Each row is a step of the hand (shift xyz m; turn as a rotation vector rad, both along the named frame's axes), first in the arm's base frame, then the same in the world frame.
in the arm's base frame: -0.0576 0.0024 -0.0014 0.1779 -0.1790 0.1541
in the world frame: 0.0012 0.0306 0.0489 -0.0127 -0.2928 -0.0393
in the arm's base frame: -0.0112 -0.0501 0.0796 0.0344 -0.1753 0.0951
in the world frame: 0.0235 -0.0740 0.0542 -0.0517 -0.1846 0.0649
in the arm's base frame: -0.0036 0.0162 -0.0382 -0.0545 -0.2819 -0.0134
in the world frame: -0.0166 0.0350 -0.0154 -0.2029 -0.1428 0.1451
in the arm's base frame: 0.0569 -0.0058 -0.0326 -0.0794 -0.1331 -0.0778
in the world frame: -0.0282 -0.0119 -0.0583 -0.1472 0.0019 0.0916
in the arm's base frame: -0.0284 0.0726 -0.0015 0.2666 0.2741 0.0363
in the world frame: 0.0491 0.0606 -0.0020 0.2121 0.0201 -0.3196
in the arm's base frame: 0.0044 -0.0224 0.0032 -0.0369 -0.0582 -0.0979
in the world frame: -0.0131 -0.0182 0.0053 -0.1108 0.0404 0.0208
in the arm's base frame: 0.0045 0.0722 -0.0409 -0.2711 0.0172 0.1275
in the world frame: 0.0198 0.0679 -0.0436 0.1071 0.0670 0.2722
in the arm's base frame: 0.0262 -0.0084 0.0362 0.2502 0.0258 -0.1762
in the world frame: 0.0203 -0.0399 -0.0078 -0.1127 -0.0003 -0.2857
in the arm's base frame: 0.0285 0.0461 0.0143 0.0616 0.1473 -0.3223
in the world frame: 0.0418 0.0065 -0.0368 -0.1336 0.2567 -0.2136
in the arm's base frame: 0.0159 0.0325 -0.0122 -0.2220 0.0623 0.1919
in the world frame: 0.0133 0.0200 -0.0297 0.1844 0.0325 0.2344
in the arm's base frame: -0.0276 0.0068 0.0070 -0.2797 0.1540 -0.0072
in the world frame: 0.0100 0.0136 0.0239 0.1033 0.2385 0.1856
